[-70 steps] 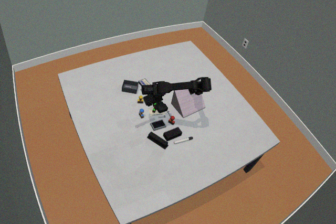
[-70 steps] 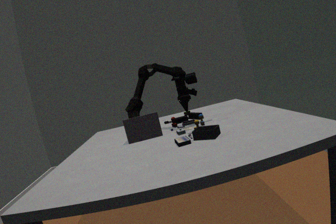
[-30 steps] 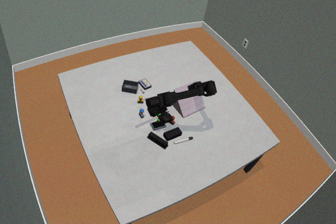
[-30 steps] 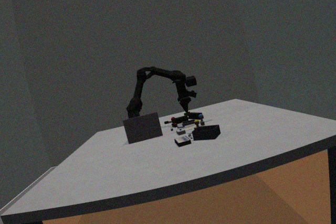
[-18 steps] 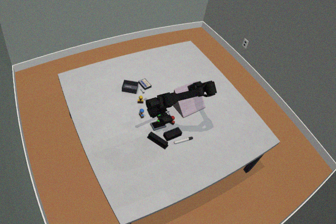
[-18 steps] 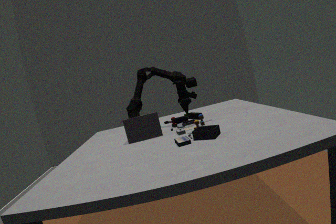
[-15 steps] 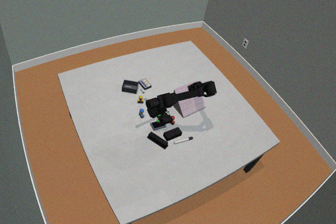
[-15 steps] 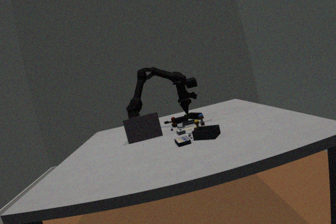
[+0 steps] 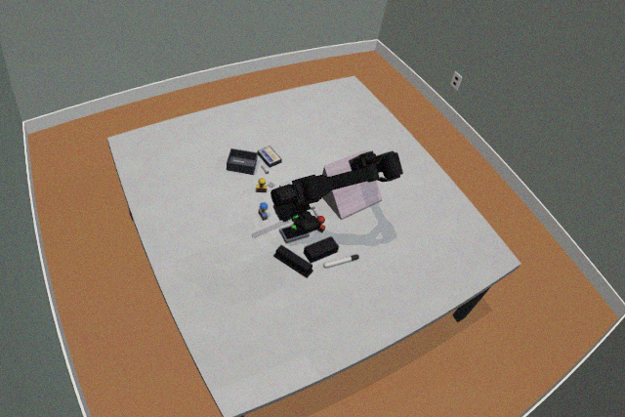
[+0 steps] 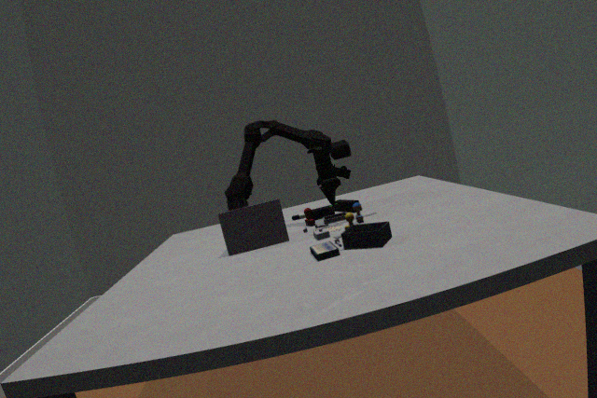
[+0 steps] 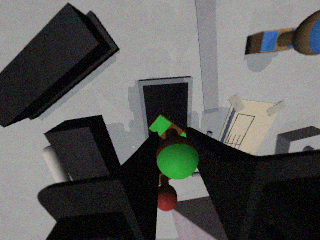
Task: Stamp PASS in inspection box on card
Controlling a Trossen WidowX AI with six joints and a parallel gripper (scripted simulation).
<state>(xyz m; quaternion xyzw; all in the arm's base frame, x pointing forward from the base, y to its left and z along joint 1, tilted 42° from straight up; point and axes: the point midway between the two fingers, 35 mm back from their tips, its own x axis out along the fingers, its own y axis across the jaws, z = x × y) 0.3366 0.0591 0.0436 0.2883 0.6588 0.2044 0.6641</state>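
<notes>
Now: the dark ink pad 5 cm below my gripper tip. Round my gripper tip: grey ruler: 6 cm ahead, 6 cm to the right, 6 cm below; then green stamp: right at my gripper tip; then red stamp: 9 cm behind, 3 cm to the left, 4 cm below.
</notes>
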